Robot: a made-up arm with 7 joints. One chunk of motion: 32 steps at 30 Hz.
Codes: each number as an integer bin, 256 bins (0 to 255) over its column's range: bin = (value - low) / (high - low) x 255, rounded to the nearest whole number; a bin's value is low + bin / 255 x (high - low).
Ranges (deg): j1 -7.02..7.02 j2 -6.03..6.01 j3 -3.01..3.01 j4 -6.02..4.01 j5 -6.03..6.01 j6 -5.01..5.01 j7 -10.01..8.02
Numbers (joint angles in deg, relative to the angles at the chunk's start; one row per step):
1: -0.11 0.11 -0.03 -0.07 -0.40 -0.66 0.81
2: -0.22 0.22 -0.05 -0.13 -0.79 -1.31 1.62
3: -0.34 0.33 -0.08 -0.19 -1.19 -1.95 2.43
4: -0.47 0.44 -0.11 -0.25 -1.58 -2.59 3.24
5: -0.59 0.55 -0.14 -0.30 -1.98 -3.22 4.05
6: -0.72 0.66 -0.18 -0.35 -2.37 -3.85 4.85
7: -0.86 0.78 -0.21 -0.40 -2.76 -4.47 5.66
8: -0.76 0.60 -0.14 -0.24 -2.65 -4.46 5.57
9: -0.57 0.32 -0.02 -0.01 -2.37 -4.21 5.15
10: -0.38 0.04 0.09 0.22 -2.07 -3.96 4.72
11: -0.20 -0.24 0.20 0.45 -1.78 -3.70 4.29
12: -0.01 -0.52 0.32 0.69 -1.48 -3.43 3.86
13: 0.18 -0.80 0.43 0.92 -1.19 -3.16 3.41
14: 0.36 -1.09 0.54 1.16 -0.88 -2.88 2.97
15: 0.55 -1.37 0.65 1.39 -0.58 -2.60 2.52
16: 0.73 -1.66 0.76 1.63 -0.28 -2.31 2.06
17: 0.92 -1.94 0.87 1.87 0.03 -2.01 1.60
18: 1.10 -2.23 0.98 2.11 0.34 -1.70 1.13
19: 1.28 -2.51 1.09 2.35 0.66 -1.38 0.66
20: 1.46 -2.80 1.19 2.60 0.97 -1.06 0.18
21: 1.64 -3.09 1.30 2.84 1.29 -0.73 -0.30
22: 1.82 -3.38 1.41 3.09 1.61 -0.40 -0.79
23: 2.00 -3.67 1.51 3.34 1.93 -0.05 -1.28
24: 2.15 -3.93 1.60 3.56 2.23 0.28 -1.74
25: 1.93 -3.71 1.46 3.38 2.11 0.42 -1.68
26: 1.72 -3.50 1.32 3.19 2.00 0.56 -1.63
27: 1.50 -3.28 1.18 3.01 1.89 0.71 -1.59
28: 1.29 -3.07 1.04 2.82 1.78 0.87 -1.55
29: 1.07 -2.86 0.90 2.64 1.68 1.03 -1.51
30: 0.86 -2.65 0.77 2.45 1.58 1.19 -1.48
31: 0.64 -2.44 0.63 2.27 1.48 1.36 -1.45
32: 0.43 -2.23 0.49 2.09 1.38 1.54 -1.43
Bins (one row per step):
1: 126 130 126 151 119 111 153
2: 124 132 125 150 111 94 164
3: 121 135 124 148 103 78 176
4: 119 137 123 147 94 62 187
5: 117 139 122 145 86 46 199
6: 114 142 120 144 78 30 210
7: 112 144 119 143 69 14 222
8: 114 140 122 147 72 14 220
9: 117 134 127 153 78 20 214
10: 121 129 131 159 84 27 208
11: 124 123 136 164 90 33 202
12: 127 117 141 171 96 40 196
13: 131 111 146 176 103 47 190
14: 134 105 150 183 109 54 184
15: 137 99 155 188 115 61 177
16: 141 93 160 194 122 69 171
17: 144 87 164 201 128 76 164
18: 147 80 169 207 135 84 158
19: 151 75 174 213 142 92 151
20: 154 68 178 219 148 101 144
21: 157 62 183 225 155 109 137
22: 161 56 187 232 162 117 130
23: 164 50 191 238 169 126 123
24: 167 44 195 244 175 135 117
25: 163 49 189 239 172 138 118
26: 159 54 183 234 170 142 119
27: 155 58 177 230 168 146 119
28: 151 63 172 225 165 150 120
29: 147 67 166 220 163 154 120
30: 143 72 160 215 161 158 121
31: 139 76 154 211 159 162 121
32: 135 80 148 206 157 167 121

